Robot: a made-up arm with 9 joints. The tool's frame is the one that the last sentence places.
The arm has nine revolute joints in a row. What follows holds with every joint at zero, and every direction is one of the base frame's. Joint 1 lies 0.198 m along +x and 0.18 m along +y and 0.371 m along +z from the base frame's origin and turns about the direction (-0.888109, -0.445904, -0.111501), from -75.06 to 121.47 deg. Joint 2 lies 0.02 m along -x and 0.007 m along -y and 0.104 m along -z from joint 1 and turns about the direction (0.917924, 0.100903, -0.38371), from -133.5 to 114.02 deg. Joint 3 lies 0.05 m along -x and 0.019 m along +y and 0.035 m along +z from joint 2 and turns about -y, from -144.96 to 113.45 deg. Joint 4 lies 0.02 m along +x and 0.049 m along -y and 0.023 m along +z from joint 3 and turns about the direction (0.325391, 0.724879, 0.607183), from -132.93 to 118.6 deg. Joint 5 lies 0.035 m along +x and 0.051 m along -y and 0.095 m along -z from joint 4 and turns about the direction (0.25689, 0.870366, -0.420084), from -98.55 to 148.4 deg. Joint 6 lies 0.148 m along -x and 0.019 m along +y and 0.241 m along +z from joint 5 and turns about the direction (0.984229, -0.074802, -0.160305), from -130.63 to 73.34 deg. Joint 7 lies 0.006 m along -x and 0.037 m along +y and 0.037 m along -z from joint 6 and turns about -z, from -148.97 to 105.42 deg. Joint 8 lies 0.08 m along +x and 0.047 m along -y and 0.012 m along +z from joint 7 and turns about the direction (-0.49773, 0.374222, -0.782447), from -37.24 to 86.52 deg. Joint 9 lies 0.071 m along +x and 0.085 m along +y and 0.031 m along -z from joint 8 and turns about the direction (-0.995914, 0.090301, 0.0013), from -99.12 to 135.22 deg. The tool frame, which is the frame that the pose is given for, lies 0.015 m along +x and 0.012 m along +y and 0.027 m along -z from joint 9; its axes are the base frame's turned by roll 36.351, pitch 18.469 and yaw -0.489 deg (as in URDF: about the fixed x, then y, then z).
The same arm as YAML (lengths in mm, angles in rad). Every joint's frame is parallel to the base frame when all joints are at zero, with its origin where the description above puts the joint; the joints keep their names.
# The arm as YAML. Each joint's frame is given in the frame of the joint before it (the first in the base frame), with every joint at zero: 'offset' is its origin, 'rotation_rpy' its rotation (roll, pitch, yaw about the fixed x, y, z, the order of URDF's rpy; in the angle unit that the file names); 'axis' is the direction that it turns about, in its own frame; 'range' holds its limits. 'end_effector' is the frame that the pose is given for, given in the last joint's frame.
length_unit: mm
angle_unit: rad
chain:
  - id: joint 1
    offset: [198.0, 180.0, 371.0]
    rotation_rpy: [0.0, 0.0, 0.0]
    axis: [-0.888109, -0.445904, -0.111501]
    range: [-1.31, 2.1201]
  - id: joint 2
    offset: [-20.0, -7.0, -104.0]
    rotation_rpy: [0.0, 0.0, 0.0]
    axis: [0.917924, 0.100903, -0.38371]
    range: [-2.33, 1.99]
  - id: joint 3
    offset: [-50.0, 19.0, 35.0]
    rotation_rpy: [0.0, 0.0, 0.0]
    axis: [0.0, -1.0, 0.0]
    range: [-2.53, 1.9801]
  - id: joint 4
    offset: [20.0, -49.0, 23.0]
    rotation_rpy: [0.0, 0.0, 0.0]
    axis: [0.325391, 0.724879, 0.607183]
    range: [-2.3201, 2.07]
  - id: joint 5
    offset: [35.0, -51.0, -95.0]
    rotation_rpy: [0.0, 0.0, 0.0]
    axis: [0.25689, 0.870366, -0.420084]
    range: [-1.72, 2.5901]
  - id: joint 6
    offset: [-148.0, 19.0, 241.0]
    rotation_rpy: [0.0, 0.0, 0.0]
    axis: [0.984229, -0.074802, -0.160305]
    range: [-2.2799, 1.28]
  - id: joint 7
    offset: [-6.0, 37.0, -37.0]
    rotation_rpy: [0.0, 0.0, 0.0]
    axis: [0.0, 0.0, -1.0]
    range: [-2.6, 1.8399]
  - id: joint 8
    offset: [80.0, -47.0, 12.0]
    rotation_rpy: [0.0, 0.0, 0.0]
    axis: [-0.49773, 0.374222, -0.782447]
    range: [-0.65, 1.5101]
  - id: joint 9
    offset: [71.0, 85.0, -31.0]
    rotation_rpy: [0.0, 0.0, 0.0]
    axis: [-0.995914, 0.090301, 0.0013]
    range: [-1.73, 2.36]
end_effector:
  offset: [15.0, 12.0, -27.0]
  rotation_rpy: [0.6344, 0.3223, -0.0085]

